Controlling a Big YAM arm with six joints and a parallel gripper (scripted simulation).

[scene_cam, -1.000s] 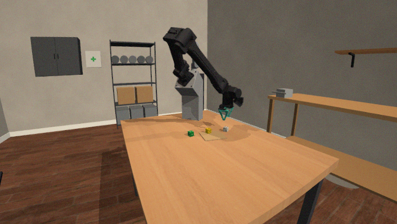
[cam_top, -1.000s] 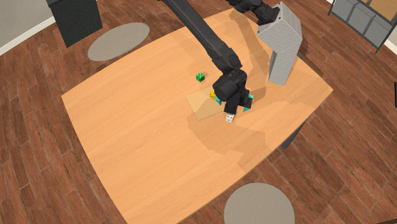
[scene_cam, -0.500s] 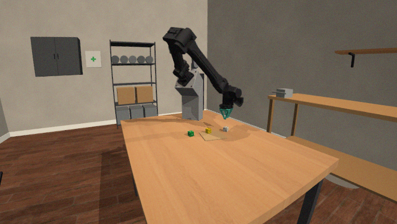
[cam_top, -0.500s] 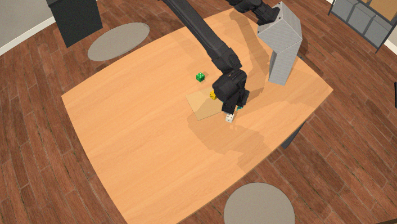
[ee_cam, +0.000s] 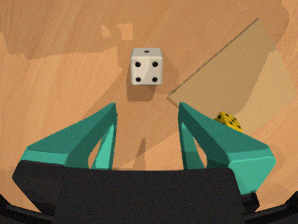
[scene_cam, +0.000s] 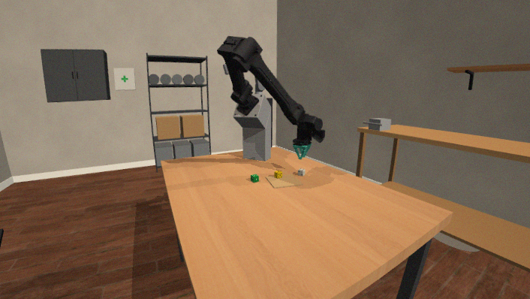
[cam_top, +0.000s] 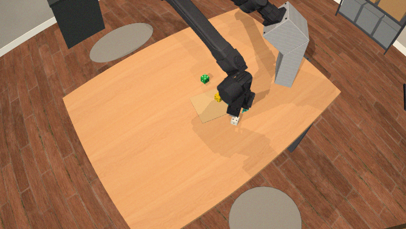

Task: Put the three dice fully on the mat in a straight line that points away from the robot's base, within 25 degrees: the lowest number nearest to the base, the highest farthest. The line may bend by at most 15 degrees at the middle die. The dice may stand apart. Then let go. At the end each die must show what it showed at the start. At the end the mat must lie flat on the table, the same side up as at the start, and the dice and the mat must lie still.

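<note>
Right now the white die is 8 cm below my hand. Round my hand: yellow die (6 cm behind, 11 cm to the right, 8 cm below); then green die (12 cm behind, 22 cm to the right, 8 cm below); then tan mat (2 cm behind, 13 cm to the right, 10 cm below).
</note>
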